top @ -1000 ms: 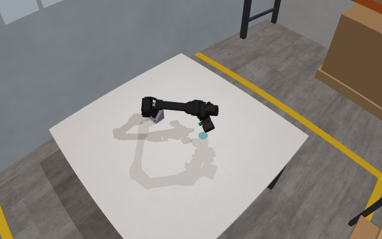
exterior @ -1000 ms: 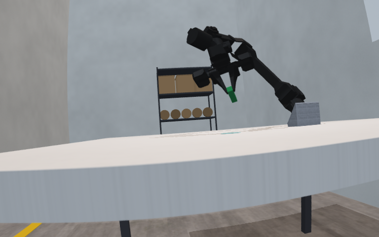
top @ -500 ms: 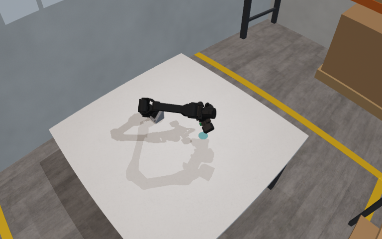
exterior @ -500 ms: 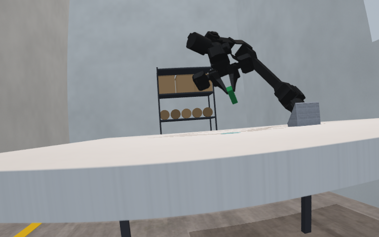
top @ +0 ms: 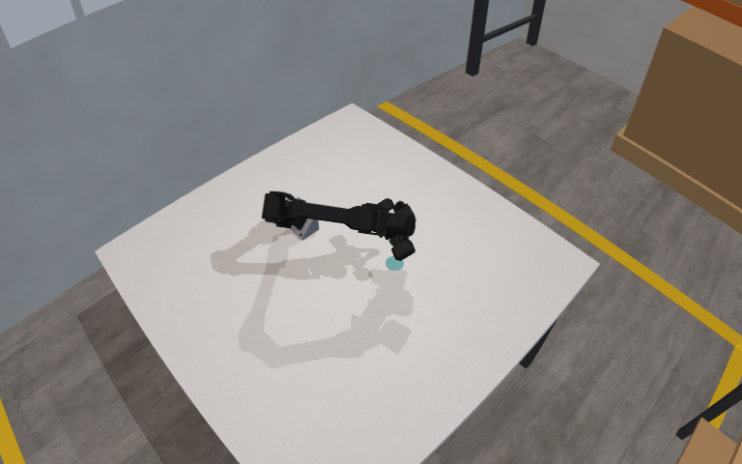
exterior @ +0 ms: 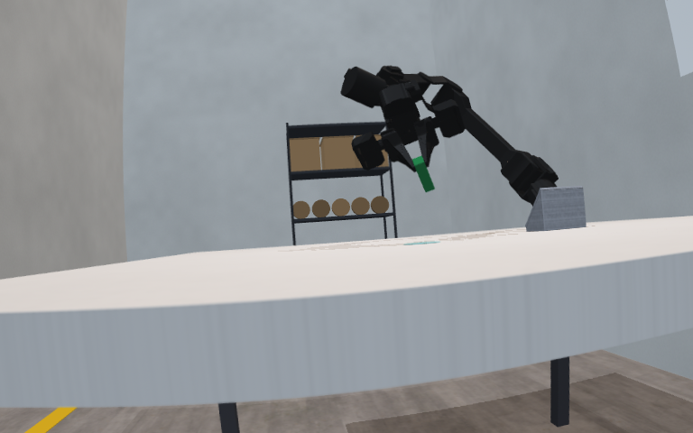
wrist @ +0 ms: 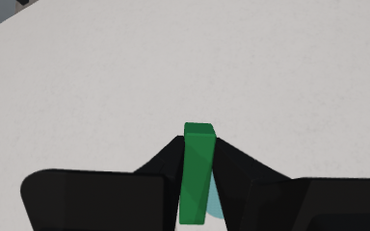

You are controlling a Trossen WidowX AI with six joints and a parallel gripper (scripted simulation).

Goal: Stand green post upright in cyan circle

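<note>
The green post lies 1 cm behind my hand, 1 cm to the left of it and 4 cm below it. The rest, counted from my hand: cyan circle (1 cm to the right, 14 cm below).
</note>
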